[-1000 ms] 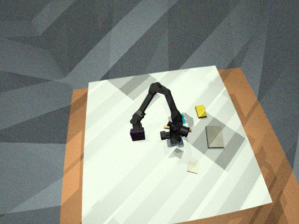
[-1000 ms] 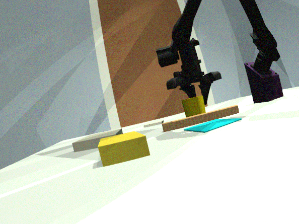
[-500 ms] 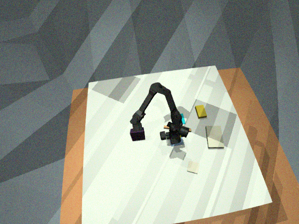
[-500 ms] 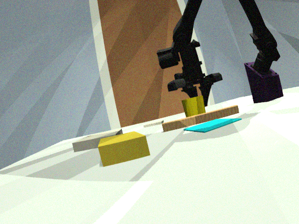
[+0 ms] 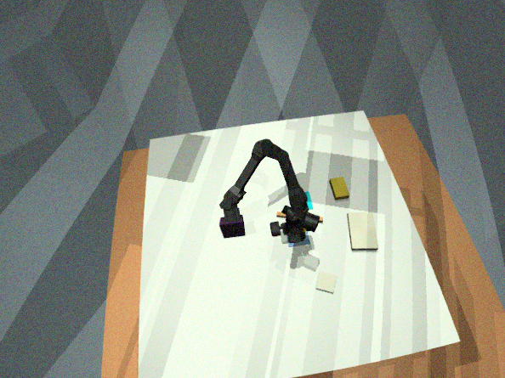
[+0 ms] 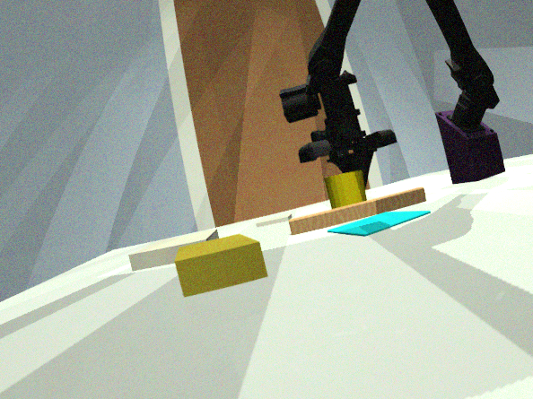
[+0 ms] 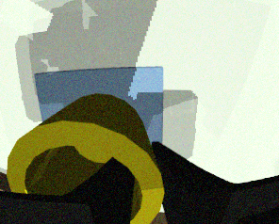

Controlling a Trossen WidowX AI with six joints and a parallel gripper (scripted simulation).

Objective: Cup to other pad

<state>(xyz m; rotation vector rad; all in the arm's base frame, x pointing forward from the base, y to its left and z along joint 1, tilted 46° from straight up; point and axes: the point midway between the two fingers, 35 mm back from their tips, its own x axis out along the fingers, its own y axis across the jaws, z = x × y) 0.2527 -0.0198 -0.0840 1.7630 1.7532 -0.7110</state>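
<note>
My gripper tip is now 4 cm above the light blue pad and 3 cm short of it. Round my gripper tip: red marble 2 cm below, 2 cm ahead, 1 cm to the left; wooden bar 9 cm to the left, 6 cm ahead, 3 cm below; yellow cup 2 cm ahead.
</note>
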